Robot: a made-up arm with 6 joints. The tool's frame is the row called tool. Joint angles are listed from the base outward. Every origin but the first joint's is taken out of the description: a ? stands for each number. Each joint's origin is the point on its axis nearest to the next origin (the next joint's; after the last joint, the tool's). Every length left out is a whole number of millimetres.
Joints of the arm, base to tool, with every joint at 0 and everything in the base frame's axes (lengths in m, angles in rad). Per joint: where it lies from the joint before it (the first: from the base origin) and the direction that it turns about. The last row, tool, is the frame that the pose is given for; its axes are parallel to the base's.
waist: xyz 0 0 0.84 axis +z
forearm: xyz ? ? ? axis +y
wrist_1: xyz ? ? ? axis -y
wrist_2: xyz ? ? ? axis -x
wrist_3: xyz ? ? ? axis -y
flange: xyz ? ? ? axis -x
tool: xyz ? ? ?
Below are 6 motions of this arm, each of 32 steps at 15 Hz.
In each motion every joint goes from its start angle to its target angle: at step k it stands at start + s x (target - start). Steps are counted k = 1, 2, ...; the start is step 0. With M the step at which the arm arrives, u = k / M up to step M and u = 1 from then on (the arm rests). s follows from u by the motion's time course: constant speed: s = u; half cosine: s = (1 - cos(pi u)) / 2; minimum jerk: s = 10 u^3 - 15 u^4 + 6 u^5.
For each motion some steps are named. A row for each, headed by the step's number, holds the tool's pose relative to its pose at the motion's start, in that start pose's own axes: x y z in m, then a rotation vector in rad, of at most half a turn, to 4 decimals.
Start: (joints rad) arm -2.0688 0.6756 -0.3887 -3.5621 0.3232 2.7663
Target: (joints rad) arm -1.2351 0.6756 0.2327 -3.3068 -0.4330 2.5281
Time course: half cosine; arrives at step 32
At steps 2, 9, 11, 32:
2: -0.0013 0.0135 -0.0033 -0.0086 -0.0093 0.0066
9: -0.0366 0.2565 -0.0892 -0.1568 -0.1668 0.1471
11: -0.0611 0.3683 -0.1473 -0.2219 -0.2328 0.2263
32: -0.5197 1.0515 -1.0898 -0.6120 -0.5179 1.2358

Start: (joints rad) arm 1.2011 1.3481 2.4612 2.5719 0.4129 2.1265
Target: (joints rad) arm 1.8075 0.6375 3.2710 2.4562 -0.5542 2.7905
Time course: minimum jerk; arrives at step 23
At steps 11, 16, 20, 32:
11: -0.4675 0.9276 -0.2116 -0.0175 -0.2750 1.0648
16: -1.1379 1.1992 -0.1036 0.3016 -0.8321 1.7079
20: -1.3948 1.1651 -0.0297 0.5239 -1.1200 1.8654
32: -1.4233 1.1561 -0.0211 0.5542 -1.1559 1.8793

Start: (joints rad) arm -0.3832 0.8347 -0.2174 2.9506 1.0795 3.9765
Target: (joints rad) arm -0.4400 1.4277 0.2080 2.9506 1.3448 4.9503
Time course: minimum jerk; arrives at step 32
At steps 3, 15, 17, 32:
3: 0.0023 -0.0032 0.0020 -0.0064 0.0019 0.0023
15: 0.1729 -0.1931 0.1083 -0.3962 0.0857 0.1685
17: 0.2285 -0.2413 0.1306 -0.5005 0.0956 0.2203
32: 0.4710 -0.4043 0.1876 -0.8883 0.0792 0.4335

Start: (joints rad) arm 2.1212 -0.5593 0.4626 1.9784 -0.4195 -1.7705
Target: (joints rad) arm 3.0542 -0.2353 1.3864 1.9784 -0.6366 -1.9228
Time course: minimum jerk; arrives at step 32
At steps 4, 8, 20, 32:
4: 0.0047 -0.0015 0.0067 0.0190 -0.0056 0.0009
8: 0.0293 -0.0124 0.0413 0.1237 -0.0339 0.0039
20: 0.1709 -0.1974 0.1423 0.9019 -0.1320 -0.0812
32: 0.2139 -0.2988 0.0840 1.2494 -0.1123 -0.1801

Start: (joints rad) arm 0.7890 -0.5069 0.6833 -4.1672 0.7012 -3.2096
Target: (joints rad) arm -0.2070 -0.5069 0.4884 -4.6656 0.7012 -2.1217
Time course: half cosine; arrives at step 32
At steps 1, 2, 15, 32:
1: 0.0005 -0.0004 -0.0004 -0.0028 -0.0006 -0.0013
2: 0.0021 -0.0014 -0.0014 -0.0114 -0.0024 -0.0051
15: 0.0780 -0.0955 -0.0382 -0.5291 -0.0880 -0.2606
32: 0.0850 -0.2377 -0.0068 -1.1640 -0.1204 -0.6382

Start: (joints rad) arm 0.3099 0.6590 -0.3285 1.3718 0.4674 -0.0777
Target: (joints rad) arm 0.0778 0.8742 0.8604 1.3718 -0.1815 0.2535
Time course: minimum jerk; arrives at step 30
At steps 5, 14, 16, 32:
5: -0.0024 -0.0443 -0.0054 -0.0210 0.0183 -0.0356
14: -0.1371 -0.5107 -0.0624 -0.2123 0.2652 -0.4355
16: -0.2158 -0.6339 -0.0769 -0.2530 0.3545 -0.5565
32: -0.5939 -0.9414 -0.1079 -0.3184 0.6996 -0.9630

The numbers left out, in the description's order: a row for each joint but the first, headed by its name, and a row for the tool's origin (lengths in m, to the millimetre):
forearm: 0.145 0 0
wrist_1: 0 0 1.118
wrist_2: 0.957 0 0.208
wrist_3: 0 0 0
flange: 0.182 0 0
tool: 0 0 0

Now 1 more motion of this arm.
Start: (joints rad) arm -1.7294 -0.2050 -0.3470 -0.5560 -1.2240 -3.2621
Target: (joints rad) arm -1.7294 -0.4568 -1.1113 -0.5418 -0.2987 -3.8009
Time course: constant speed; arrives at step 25
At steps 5, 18, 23, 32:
5: 0.0822 0.0737 0.0423 0.1553 0.1009 0.0082
18: 0.2842 0.2881 0.1974 0.5274 0.3767 0.0151
23: 0.3550 0.3762 0.2741 0.6536 0.4886 0.0091
32: 0.3819 0.4119 0.3073 0.7009 0.5342 0.0049

